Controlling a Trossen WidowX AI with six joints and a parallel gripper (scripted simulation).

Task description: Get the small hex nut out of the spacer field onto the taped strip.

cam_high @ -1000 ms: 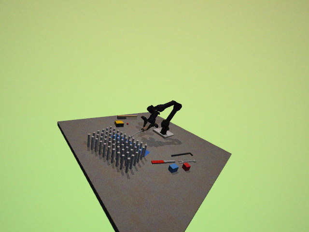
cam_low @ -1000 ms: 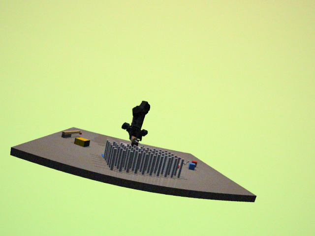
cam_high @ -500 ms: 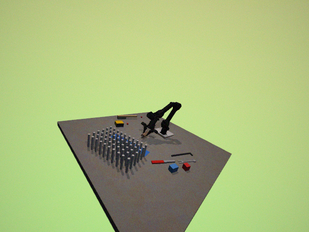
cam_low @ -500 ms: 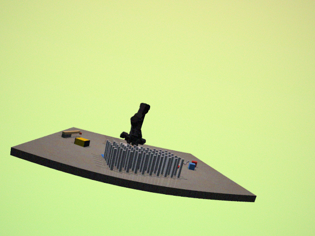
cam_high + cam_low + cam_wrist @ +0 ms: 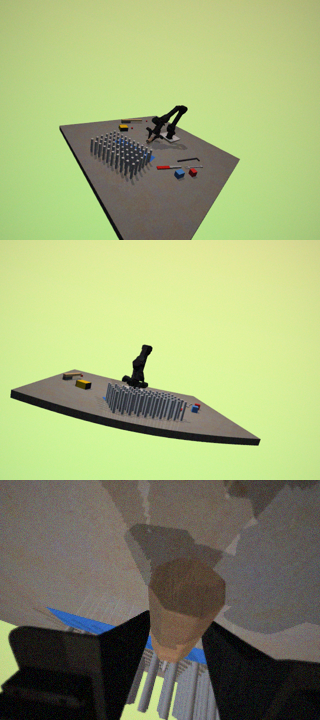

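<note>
The blue taped strip lies 190 mm ahead of my gripper tip, 30 mm to the left of it and 30 mm below it. The rest, counted from my gripper tip: red-handled tool: 350 mm to the left, 40 mm ahead, 30 mm below; then brown-handled tool: 90 mm ahead, 40 mm to the left; then hex nut: 320 mm ahead, 140 mm to the left, 30 mm below.
</note>
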